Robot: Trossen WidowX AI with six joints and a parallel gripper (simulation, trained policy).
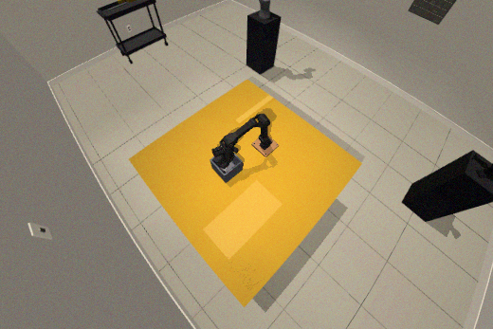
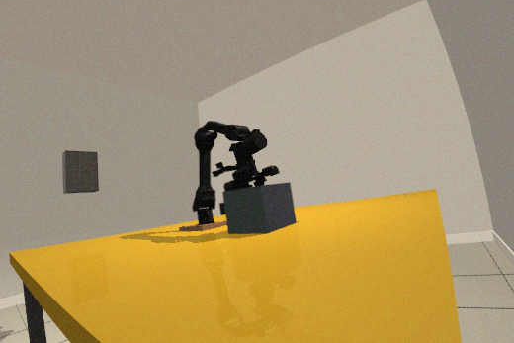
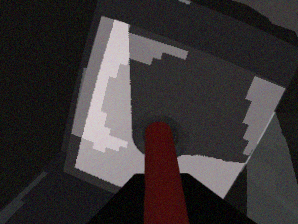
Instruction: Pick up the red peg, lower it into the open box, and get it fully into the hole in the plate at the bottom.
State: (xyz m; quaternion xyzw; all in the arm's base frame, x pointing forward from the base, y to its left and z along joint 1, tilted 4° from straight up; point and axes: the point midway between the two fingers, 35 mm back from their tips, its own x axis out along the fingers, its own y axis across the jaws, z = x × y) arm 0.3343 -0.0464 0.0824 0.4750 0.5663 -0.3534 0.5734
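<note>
Right now my gripper tip is 1 cm below the red peg. From my gripper tip the other things lie so: plate (4 cm below, 1 cm to the right, 1 cm ahead).
</note>
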